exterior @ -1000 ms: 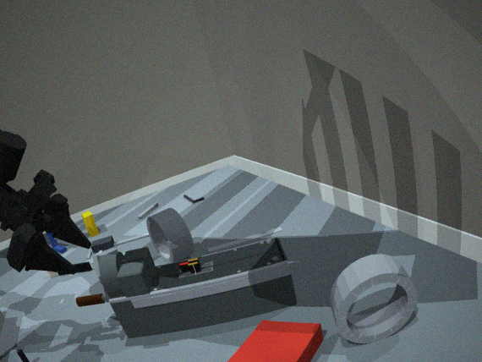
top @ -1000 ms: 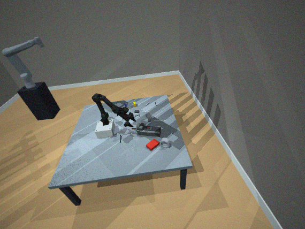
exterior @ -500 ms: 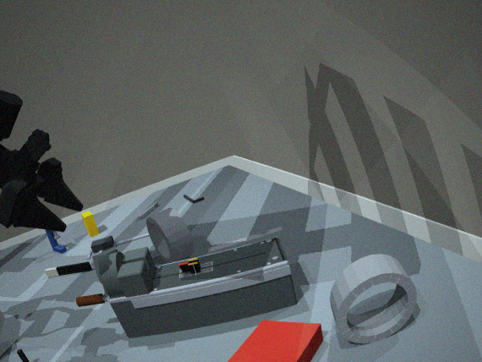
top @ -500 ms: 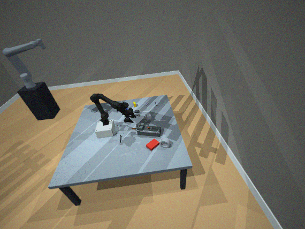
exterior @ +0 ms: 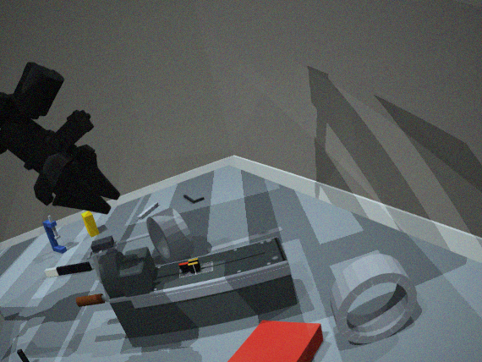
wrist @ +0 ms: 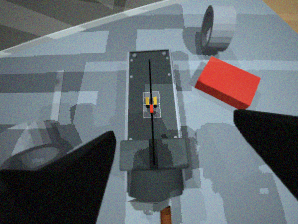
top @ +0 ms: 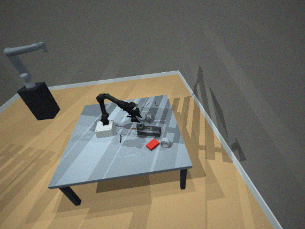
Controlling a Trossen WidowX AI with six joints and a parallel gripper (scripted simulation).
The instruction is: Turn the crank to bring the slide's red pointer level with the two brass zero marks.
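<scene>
The brown handle is 100 mm behind my gripper tip, 30 mm to the left of it and 140 mm below it. Also, from my gripper tip: yellow block (100 mm behind, 590 mm to the left, 170 mm below); blue clamp (220 mm behind, 540 mm to the left, 150 mm below); red pointer (60 mm ahead, 120 mm below).
</scene>
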